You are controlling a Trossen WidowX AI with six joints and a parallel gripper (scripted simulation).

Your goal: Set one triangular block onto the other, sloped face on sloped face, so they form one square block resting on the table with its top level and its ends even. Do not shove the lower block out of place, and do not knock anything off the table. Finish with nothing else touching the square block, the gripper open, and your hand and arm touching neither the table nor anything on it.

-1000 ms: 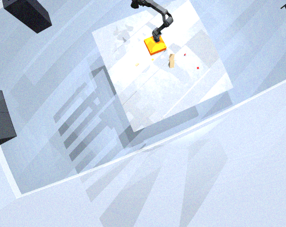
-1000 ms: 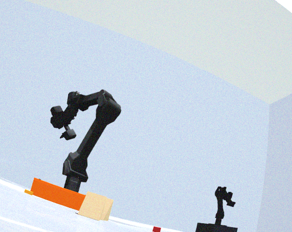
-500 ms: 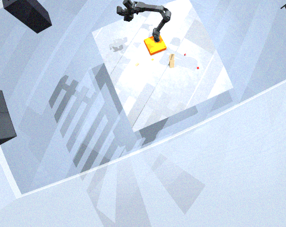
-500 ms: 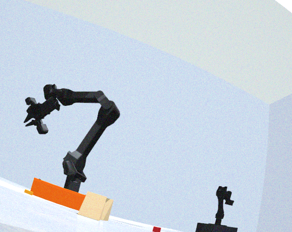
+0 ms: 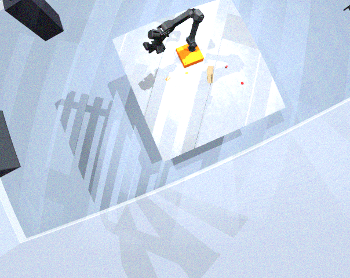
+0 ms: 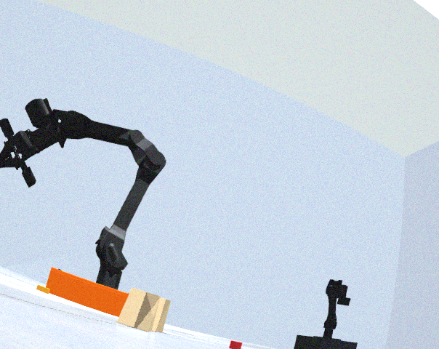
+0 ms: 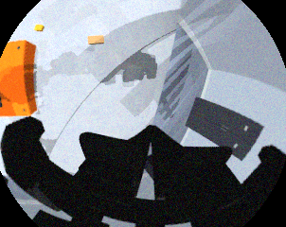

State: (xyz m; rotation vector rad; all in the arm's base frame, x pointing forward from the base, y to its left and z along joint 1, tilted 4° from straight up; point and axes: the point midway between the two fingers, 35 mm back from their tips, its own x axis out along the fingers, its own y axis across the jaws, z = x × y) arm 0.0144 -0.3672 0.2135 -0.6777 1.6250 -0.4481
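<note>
Now: gripper tip 440 mm to the right of the boxy block, 310 mm short of it and 220 mm above it.
</note>
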